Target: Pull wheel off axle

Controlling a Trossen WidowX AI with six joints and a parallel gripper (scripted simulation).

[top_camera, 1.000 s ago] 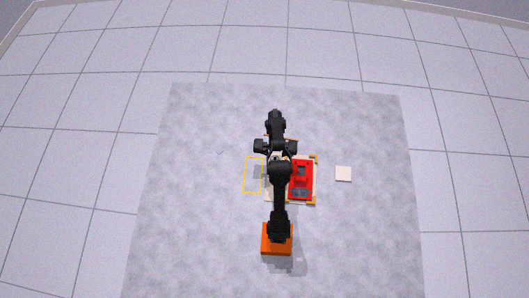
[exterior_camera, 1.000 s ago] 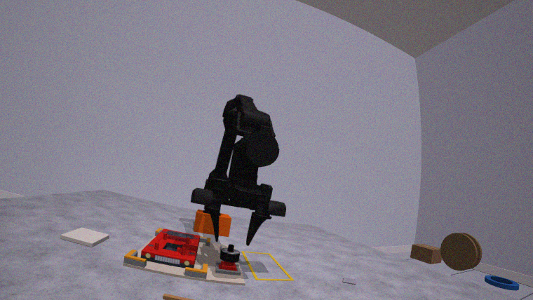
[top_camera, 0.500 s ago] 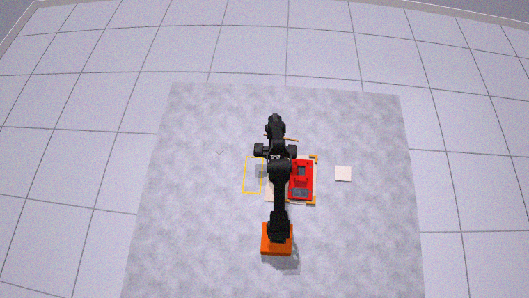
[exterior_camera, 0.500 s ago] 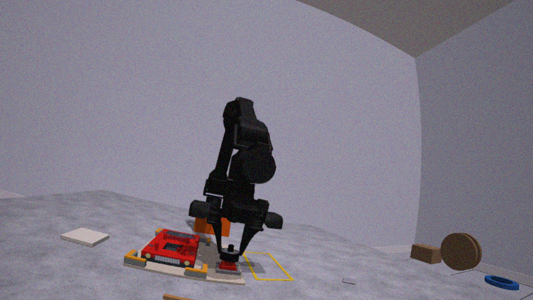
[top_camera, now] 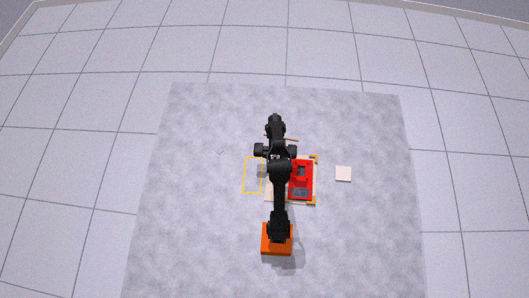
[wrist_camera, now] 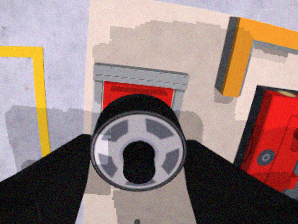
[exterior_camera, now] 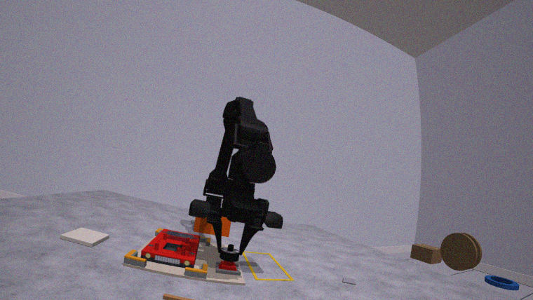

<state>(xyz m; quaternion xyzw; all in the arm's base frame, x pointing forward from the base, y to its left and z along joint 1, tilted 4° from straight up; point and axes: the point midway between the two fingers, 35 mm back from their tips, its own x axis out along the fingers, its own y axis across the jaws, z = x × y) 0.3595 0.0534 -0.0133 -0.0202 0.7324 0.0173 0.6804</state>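
My gripper tip is now 10 mm above the black axle. Also, from my gripper tip: wooden stick (150 mm ahead, 40 mm below, 10 mm to the right).
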